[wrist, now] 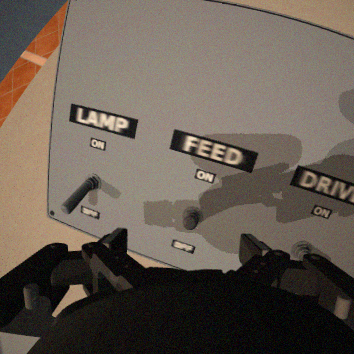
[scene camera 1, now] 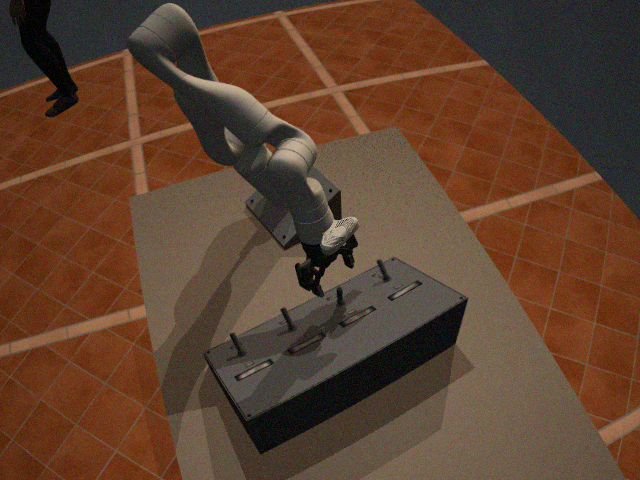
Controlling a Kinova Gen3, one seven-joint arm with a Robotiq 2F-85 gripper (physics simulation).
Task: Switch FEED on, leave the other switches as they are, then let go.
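Frame: origin at the arm's base, x ahead, y left, z up, level; centimetres.
Where they show: gripper, fingertip midpoint: (wrist: 183,243) (scene camera 1: 335,280).
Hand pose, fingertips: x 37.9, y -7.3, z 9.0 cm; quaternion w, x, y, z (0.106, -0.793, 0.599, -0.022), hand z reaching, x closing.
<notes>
After its pixels a point has its place.
The FEED switch lever (scene camera 1: 339,296) @[x 39.9, y -7.5, z 5.9 cm] (wrist: 191,219) @[x 39.7, y -7.3, z 7.9 cm] stands on the grey switch box (scene camera 1: 413,315) @[x 54.5, y 0.9, z 10.1 cm] (wrist: 150,65) @[x 51.9, y 0.8, z 8.8 cm], below its FEED label (wrist: 213,151) @[x 46.4, y -7.2, z 6.1 cm] in the wrist view. It is seen nearly end-on there, between the ON and OFF marks, and it leans differently from its neighbours. The LAMP lever (scene camera 1: 382,269) @[x 38.3, y 4.4, z 5.3 cm] (wrist: 80,193) @[x 38.3, y 4.4, z 5.3 cm] leans to the OFF side. The DRIVE lever (scene camera 1: 287,318) @[x 38.8, y -19.4, z 5.3 cm] (wrist: 302,249) @[x 40.0, y -18.8, z 4.2 cm] is partly hidden by a finger in the wrist view. My gripper (scene camera 1: 335,279) @[x 37.9, y -7.3, z 9.0 cm] (wrist: 183,243) @[x 37.9, y -7.3, z 9.0 cm] is open and empty, its fingers spread on either side of the FEED lever and back from it.
A fourth lever (scene camera 1: 236,343) @[x 39.0, y -31.4, z 5.4 cm] stands at the left end of the box. Slotted label plates lie in front of the levers in the scene view. The box sits on a beige table (scene camera 1: 496,392) @[x 73.6, y 12.3, z -6.2 cm]. The arm's base block (scene camera 1: 268,219) @[x 2.8, y -7.0, z -3.8 cm] is behind it. A person (scene camera 1: 46,56) stands at the far left.
</notes>
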